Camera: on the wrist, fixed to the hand. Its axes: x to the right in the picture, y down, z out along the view.
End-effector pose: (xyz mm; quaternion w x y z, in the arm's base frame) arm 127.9 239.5 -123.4 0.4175 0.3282 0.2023 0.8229
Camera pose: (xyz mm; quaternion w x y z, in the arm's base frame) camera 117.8 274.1 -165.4 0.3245 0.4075 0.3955 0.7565
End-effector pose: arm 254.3 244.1 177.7 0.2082 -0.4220 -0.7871 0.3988
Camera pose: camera 248.0 261.1 230.0 0.3111 -0.3670 -0.6675 0.5683
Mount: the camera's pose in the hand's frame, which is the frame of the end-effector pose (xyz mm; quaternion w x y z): 17.2 -39.6 -34.6 0.9717 0.2360 0.0124 0.0014
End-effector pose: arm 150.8 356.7 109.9 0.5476 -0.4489 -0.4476 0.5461
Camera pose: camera 192.5 373.8 141.9 0.6428 -0.3144 -0.2986 0.6315
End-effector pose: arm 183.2 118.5 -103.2 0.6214 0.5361 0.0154 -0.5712
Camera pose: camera 180.9 139.2 -154.4 0.4779 0.6746 -0.1129 -0.5511
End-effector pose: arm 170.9 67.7 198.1 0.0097 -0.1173 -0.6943 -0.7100
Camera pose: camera 141.9 37.5 162.0 0.0467 -0.1039 -0.8419 -0.5275
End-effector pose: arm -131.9 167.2 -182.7 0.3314 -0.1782 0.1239 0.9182
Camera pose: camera -109.9 194.6 -225.4 0.3612 -0.1062 0.3414 0.8612
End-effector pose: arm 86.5 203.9 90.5 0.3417 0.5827 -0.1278 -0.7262
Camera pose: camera 103.5 229.2 44.4 0.1971 0.6557 -0.2921 -0.6678
